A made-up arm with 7 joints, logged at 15 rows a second.
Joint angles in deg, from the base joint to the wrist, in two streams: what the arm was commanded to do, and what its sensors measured. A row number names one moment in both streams.
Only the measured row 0 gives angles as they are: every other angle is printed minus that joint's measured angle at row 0.
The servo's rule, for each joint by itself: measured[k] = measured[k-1] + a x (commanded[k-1-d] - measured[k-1]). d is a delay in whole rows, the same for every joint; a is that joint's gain. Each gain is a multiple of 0.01, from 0.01 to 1. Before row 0 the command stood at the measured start. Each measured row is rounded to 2 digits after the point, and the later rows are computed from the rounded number. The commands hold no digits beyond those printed.
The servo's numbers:
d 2
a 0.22 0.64 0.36 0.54 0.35 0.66 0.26
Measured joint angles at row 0: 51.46 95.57 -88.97 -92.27 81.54 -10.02 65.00
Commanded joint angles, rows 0 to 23: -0.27 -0.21 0.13 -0.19 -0.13 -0.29 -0.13; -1.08 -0.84 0.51 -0.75 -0.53 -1.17 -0.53; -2.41 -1.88 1.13 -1.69 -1.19 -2.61 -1.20; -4.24 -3.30 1.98 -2.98 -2.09 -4.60 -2.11; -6.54 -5.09 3.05 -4.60 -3.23 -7.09 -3.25; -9.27 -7.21 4.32 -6.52 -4.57 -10.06 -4.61; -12.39 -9.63 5.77 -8.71 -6.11 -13.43 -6.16; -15.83 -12.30 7.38 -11.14 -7.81 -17.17 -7.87; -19.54 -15.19 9.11 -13.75 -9.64 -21.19 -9.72; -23.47 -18.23 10.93 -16.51 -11.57 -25.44 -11.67; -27.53 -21.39 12.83 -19.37 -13.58 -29.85 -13.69; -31.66 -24.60 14.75 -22.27 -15.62 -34.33 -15.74; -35.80 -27.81 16.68 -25.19 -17.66 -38.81 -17.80; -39.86 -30.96 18.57 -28.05 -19.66 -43.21 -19.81; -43.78 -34.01 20.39 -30.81 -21.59 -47.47 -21.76; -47.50 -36.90 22.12 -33.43 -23.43 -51.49 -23.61; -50.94 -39.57 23.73 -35.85 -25.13 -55.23 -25.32; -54.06 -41.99 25.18 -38.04 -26.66 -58.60 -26.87; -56.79 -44.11 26.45 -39.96 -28.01 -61.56 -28.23; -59.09 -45.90 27.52 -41.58 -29.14 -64.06 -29.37; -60.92 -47.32 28.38 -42.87 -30.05 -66.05 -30.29; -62.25 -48.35 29.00 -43.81 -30.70 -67.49 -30.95; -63.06 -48.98 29.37 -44.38 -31.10 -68.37 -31.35; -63.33 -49.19 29.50 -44.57 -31.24 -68.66 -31.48
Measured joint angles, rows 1 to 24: 0.00 0.00 0.00 0.00 0.00 0.00 0.00; 0.00 0.00 0.00 0.00 0.00 0.00 0.00; -0.06 -0.13 0.05 -0.10 -0.05 -0.19 -0.03; -0.28 -0.58 0.22 -0.45 -0.22 -0.84 -0.16; -0.75 -1.41 0.55 -1.12 -0.56 -2.01 -0.43; -1.52 -2.62 1.06 -2.12 -1.10 -3.72 -0.87; -2.62 -4.20 1.78 -3.46 -1.85 -5.94 -1.49; -4.08 -6.13 2.69 -5.11 -2.80 -8.66 -2.30; -5.91 -8.37 3.80 -7.05 -3.96 -11.81 -3.30; -8.09 -10.89 5.09 -9.26 -5.31 -15.35 -4.49; -10.61 -13.64 6.54 -11.68 -6.83 -19.20 -5.85; -13.44 -16.58 8.12 -14.29 -8.49 -23.32 -7.36; -16.54 -19.66 9.82 -17.03 -10.27 -27.63 -9.01; -19.87 -22.82 11.59 -19.86 -12.14 -32.05 -10.76; -23.37 -26.01 13.42 -22.74 -14.07 -36.51 -12.59; -27.00 -29.18 15.27 -25.61 -16.03 -40.93 -14.47; -30.69 -32.27 17.11 -28.42 -17.98 -45.25 -16.37; -34.39 -35.23 18.91 -31.13 -19.89 -49.37 -18.25; -38.03 -38.01 20.65 -33.68 -21.72 -53.24 -20.09; -41.56 -40.56 22.28 -36.03 -23.45 -56.78 -21.85; -44.91 -42.83 23.78 -38.15 -25.05 -59.93 -23.51; -48.03 -44.79 25.13 -40.00 -26.48 -62.66 -25.03; -50.87 -46.41 26.30 -41.55 -27.73 -64.90 -26.40; -53.37 -47.65 27.27 -42.77 -28.77 -66.61 -27.58
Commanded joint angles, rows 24 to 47: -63.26 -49.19 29.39 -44.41 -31.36 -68.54 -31.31; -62.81 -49.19 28.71 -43.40 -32.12 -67.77 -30.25; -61.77 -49.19 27.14 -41.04 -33.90 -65.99 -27.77; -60.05 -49.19 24.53 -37.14 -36.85 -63.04 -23.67; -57.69 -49.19 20.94 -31.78 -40.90 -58.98 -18.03; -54.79 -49.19 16.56 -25.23 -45.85 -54.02 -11.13; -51.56 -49.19 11.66 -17.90 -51.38 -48.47 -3.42; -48.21 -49.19 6.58 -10.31 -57.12 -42.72 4.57; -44.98 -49.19 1.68 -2.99 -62.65 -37.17 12.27; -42.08 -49.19 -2.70 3.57 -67.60 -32.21 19.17; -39.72 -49.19 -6.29 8.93 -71.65 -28.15 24.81; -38.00 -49.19 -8.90 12.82 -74.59 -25.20 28.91; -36.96 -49.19 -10.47 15.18 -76.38 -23.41 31.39; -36.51 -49.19 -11.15 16.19 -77.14 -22.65 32.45; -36.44 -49.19 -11.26 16.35 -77.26 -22.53 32.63; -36.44 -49.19 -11.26 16.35 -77.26 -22.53 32.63; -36.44 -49.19 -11.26 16.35 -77.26 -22.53 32.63; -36.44 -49.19 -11.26 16.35 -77.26 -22.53 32.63; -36.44 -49.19 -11.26 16.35 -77.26 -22.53 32.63; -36.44 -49.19 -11.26 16.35 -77.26 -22.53 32.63; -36.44 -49.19 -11.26 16.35 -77.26 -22.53 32.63; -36.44 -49.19 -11.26 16.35 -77.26 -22.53 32.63; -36.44 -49.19 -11.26 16.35 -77.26 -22.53 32.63; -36.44 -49.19 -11.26 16.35 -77.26 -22.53 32.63
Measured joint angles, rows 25 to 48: -55.50 -48.50 28.03 -43.64 -29.59 -67.77 -28.56; -57.22 -48.94 28.56 -44.14 -30.17 -68.36 -29.32; -58.55 -49.10 28.86 -44.29 -30.59 -68.48 -29.84; -59.49 -49.16 28.81 -43.81 -31.13 -68.01 -29.95; -59.99 -49.18 28.21 -42.31 -32.10 -66.68 -29.38; -60.00 -49.19 26.89 -39.52 -33.76 -64.28 -27.90; -59.49 -49.19 24.75 -35.34 -36.26 -60.78 -25.33; -58.46 -49.19 21.80 -29.88 -39.62 -56.32 -21.64; -56.94 -49.19 18.15 -23.41 -43.74 -51.14 -16.90; -55.02 -49.19 13.98 -16.34 -48.42 -45.58 -11.32; -52.81 -49.19 9.55 -9.13 -53.40 -40.03 -5.19; -50.45 -49.19 5.14 -2.27 -58.37 -34.87 1.14; -48.09 -49.19 1.03 3.78 -63.02 -30.43 7.29; -45.87 -49.19 -2.54 8.66 -67.07 -26.98 12.91; -43.91 -49.19 -5.39 12.18 -70.33 -24.62 17.71; -42.28 -49.19 -7.46 14.35 -72.71 -23.32 21.54; -41.00 -49.19 -8.83 15.43 -74.30 -22.80 24.42; -40.00 -49.19 -9.70 15.93 -75.34 -22.62 26.55; -39.22 -49.19 -10.26 16.16 -76.01 -22.56 28.13; -38.61 -49.19 -10.62 16.26 -76.45 -22.54 29.30; -38.13 -49.19 -10.85 16.31 -76.73 -22.53 30.17; -37.76 -49.19 -11.00 16.33 -76.92 -22.53 30.81; -37.47 -49.19 -11.09 16.34 -77.04 -22.53 31.28; -37.24 -49.19 -11.15 16.35 -77.12 -22.53 31.63
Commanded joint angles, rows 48 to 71: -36.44 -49.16 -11.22 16.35 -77.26 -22.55 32.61; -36.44 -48.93 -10.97 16.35 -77.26 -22.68 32.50; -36.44 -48.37 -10.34 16.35 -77.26 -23.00 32.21; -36.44 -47.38 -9.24 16.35 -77.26 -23.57 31.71; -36.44 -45.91 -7.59 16.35 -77.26 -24.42 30.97; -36.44 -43.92 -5.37 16.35 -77.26 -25.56 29.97; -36.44 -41.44 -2.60 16.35 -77.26 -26.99 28.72; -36.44 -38.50 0.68 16.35 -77.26 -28.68 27.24; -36.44 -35.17 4.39 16.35 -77.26 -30.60 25.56; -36.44 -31.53 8.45 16.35 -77.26 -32.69 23.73; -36.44 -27.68 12.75 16.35 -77.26 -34.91 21.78; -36.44 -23.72 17.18 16.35 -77.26 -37.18 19.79; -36.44 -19.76 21.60 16.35 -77.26 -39.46 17.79; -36.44 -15.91 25.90 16.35 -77.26 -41.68 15.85; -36.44 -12.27 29.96 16.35 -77.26 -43.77 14.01; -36.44 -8.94 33.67 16.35 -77.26 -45.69 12.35; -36.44 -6.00 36.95 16.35 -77.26 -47.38 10.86; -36.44 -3.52 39.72 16.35 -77.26 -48.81 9.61; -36.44 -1.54 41.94 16.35 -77.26 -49.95 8.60; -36.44 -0.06 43.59 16.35 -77.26 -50.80 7.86; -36.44 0.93 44.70 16.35 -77.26 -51.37 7.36; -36.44 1.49 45.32 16.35 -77.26 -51.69 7.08; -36.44 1.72 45.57 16.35 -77.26 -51.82 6.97; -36.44 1.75 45.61 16.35 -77.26 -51.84 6.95
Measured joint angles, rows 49 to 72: -37.06 -49.19 -11.19 16.35 -77.17 -22.53 31.89; -36.92 -49.19 -11.22 16.35 -77.20 -22.53 32.08; -36.81 -49.17 -11.22 16.35 -77.22 -22.54 32.22; -36.73 -49.02 -11.13 16.35 -77.23 -22.63 32.29; -36.67 -48.60 -10.85 16.35 -77.24 -22.87 32.27; -36.62 -47.82 -10.27 16.35 -77.25 -23.33 32.12; -36.58 -46.60 -9.31 16.35 -77.25 -24.05 31.82; -36.55 -44.88 -7.89 16.35 -77.25 -25.05 31.34; -36.53 -42.68 -5.99 16.35 -77.25 -26.33 30.66; -36.51 -40.00 -3.59 16.35 -77.25 -27.88 29.77; -36.49 -36.91 -0.72 16.35 -77.25 -29.68 28.68; -36.48 -33.47 2.58 16.35 -77.25 -31.67 27.39; -36.47 -29.76 6.24 16.35 -77.25 -33.81 25.93; -36.46 -25.89 10.18 16.35 -77.25 -36.03 24.33; -36.46 -21.97 14.29 16.35 -77.25 -38.29 22.63; -36.46 -18.09 18.47 16.35 -77.25 -40.53 20.87; -36.46 -14.37 22.61 16.35 -77.25 -42.67 19.09; -36.46 -10.89 26.59 16.35 -77.25 -44.66 17.34; -36.46 -7.76 30.32 16.35 -77.25 -46.46 15.66; -36.46 -5.05 33.70 16.35 -77.25 -48.01 14.09; -36.46 -2.80 36.67 16.35 -77.25 -49.29 12.66; -36.46 -1.05 39.16 16.35 -77.25 -50.29 11.41; -36.46 0.22 41.15 16.35 -77.25 -51.00 10.36; -36.46 1.03 42.65 16.35 -77.25 -51.46 9.51
